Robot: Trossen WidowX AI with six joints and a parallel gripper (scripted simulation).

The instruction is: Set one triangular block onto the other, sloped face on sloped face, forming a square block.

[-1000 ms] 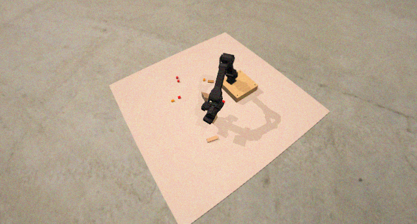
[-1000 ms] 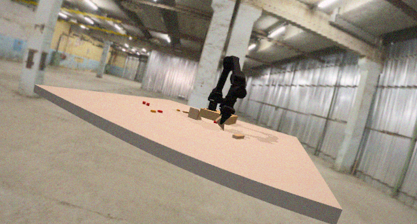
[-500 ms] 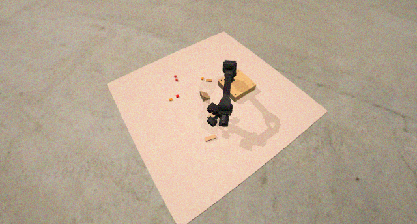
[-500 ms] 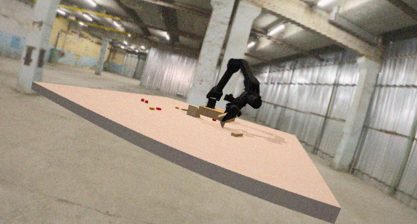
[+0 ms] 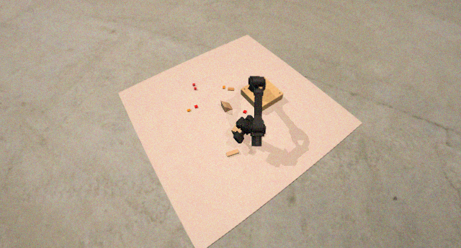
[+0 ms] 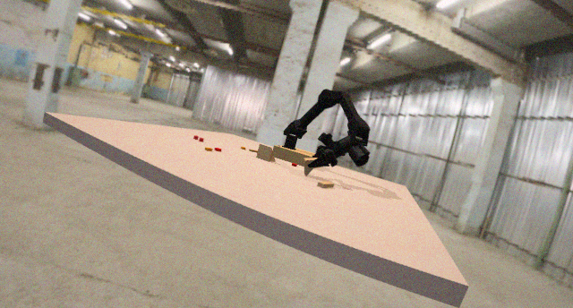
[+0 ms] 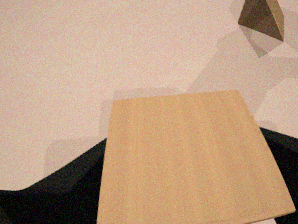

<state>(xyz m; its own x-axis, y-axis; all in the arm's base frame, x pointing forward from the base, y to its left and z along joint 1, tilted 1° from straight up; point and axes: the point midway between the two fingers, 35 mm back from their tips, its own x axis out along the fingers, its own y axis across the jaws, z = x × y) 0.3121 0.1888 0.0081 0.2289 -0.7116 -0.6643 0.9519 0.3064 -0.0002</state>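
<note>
Now: the flat wooden piece 110 mm ahead of my gripper tip, 100 mm to the left of it and 30 mm below it.
</note>
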